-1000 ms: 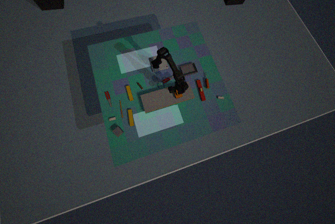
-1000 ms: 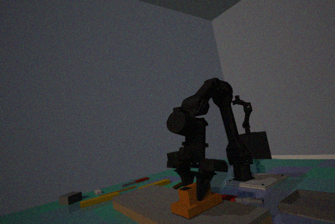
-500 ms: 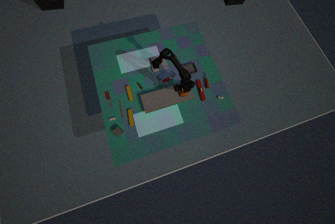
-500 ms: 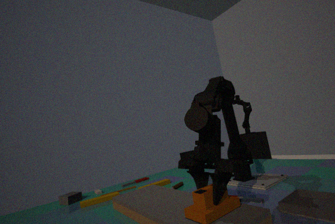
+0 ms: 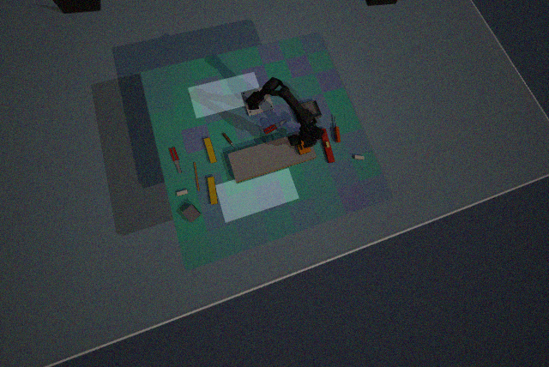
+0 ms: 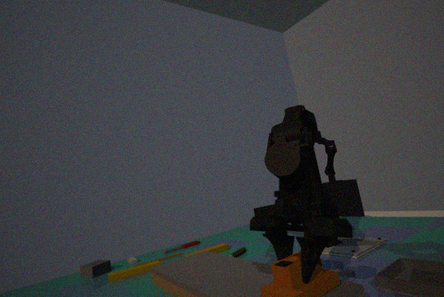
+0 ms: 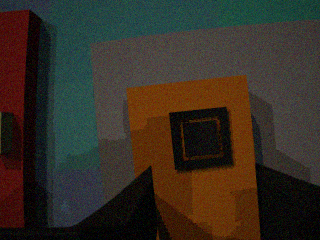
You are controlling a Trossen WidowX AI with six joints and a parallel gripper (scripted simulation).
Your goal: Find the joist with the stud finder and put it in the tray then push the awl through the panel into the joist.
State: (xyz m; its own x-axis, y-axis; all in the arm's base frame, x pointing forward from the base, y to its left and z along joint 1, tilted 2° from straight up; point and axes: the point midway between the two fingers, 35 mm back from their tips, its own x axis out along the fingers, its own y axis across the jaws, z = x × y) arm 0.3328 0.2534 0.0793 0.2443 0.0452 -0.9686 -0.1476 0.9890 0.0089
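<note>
The grey tray is 24 cm behind my gripper tip, 9 cm to the left of it and 5 cm below it. The rest, counted from my gripper tip: stud finder 2 cm above; red level 17 cm to the left, 5 cm below, 1 cm ahead; brown-handled awl 44 cm to the right, 10 cm behind, 6 cm below.
</note>
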